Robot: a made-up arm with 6 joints.
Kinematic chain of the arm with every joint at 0, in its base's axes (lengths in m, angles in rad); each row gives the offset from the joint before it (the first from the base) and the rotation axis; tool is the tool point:
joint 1: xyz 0 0 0.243 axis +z
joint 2: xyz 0 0.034 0 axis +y
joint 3: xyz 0 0 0.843 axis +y
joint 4: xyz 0 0 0.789 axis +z
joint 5: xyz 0 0 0 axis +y
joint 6: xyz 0 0 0.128 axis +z
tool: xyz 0 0 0
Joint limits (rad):
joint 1: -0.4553..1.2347
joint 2: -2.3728..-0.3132
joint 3: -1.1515..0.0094
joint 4: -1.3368..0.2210
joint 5: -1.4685..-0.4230
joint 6: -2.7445..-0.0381
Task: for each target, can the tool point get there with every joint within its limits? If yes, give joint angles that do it. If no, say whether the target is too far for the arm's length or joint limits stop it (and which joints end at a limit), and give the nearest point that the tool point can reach.
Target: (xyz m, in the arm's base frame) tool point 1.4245 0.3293 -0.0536
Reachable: no: joint limits stop it (at a limit: joint 1, joint 2, joint 3, joint 5) | nearest point -0.1225 0.1631 -1.0647 | short by 1.856 m
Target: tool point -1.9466 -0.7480 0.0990
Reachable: no: too far | nearest point -1.6305 -0.6265 0.1224 | short by 0.339 m
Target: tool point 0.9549 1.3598 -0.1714
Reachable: no: joint limits stop it (at a limit: joint 1, joint 2, joint 3, joint 5) | nearest point -0.1432 0.2331 -1.0846 | short by 1.819 m
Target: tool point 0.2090 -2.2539 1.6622
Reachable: no: too far | nearest point -0.4963 -1.3526 1.2360 | short by 1.221 m
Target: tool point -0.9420 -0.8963 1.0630
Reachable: yes | joints 0.8519 -0.5489 -0.8272 -0.9048 -0.9983 -1.3416
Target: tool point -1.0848 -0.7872 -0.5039
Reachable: yes | joints 0.6592 -1.6027 -0.8208 -0.0822 -0.8932 -0.8900
